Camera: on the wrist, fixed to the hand. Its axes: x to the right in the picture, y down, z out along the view.
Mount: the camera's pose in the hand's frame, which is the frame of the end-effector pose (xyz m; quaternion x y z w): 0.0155 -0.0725 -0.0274 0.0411 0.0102 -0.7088 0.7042
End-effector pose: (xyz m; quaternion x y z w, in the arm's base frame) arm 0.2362 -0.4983 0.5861 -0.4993 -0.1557 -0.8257 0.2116
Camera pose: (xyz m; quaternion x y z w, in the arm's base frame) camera 0.1724 -0.4516 0.5842 0.2241 0.4953 0.7301 0.4141
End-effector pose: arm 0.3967 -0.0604 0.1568 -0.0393 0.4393 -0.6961 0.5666
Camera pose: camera 0.3214 -0.0596 0.1808 0.3086 -0.2586 0.9102 0.0973
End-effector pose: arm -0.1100 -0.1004 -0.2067 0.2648 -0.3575 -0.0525 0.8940
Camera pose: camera -0.0733 -0.1548 -0.2508 0.4771 -0.0571 -0.6532 0.5851
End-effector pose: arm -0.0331 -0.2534 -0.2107 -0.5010 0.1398 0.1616 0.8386
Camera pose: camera 0.0088 -0.3079 -0.1718 -0.4191 -0.2415 -0.4915 0.7243
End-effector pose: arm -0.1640 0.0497 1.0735 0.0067 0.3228 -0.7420 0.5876
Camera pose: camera -0.2424 0.0569 1.0799 0.1923 -0.2075 0.9521 0.1157
